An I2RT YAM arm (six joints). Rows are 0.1 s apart.
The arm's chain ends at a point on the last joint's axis. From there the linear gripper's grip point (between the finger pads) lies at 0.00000 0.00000 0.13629 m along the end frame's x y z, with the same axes.
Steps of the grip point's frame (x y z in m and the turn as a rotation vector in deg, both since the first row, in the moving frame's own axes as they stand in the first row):
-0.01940 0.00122 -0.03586 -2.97 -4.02 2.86
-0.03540 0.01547 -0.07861 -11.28 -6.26 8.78
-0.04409 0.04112 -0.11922 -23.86 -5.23 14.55
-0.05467 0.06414 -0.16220 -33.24 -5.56 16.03
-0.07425 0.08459 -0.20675 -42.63 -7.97 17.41
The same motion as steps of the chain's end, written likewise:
-0.00968 -0.00559 -0.03534 -2.97 -4.02 2.86
-0.01865 -0.00990 -0.07518 -11.28 -6.26 8.78
-0.02509 -0.01179 -0.10709 -23.86 -5.23 14.55
-0.03168 -0.00767 -0.13944 -33.24 -5.56 16.03
-0.04275 -0.00321 -0.16982 -42.63 -7.97 17.41

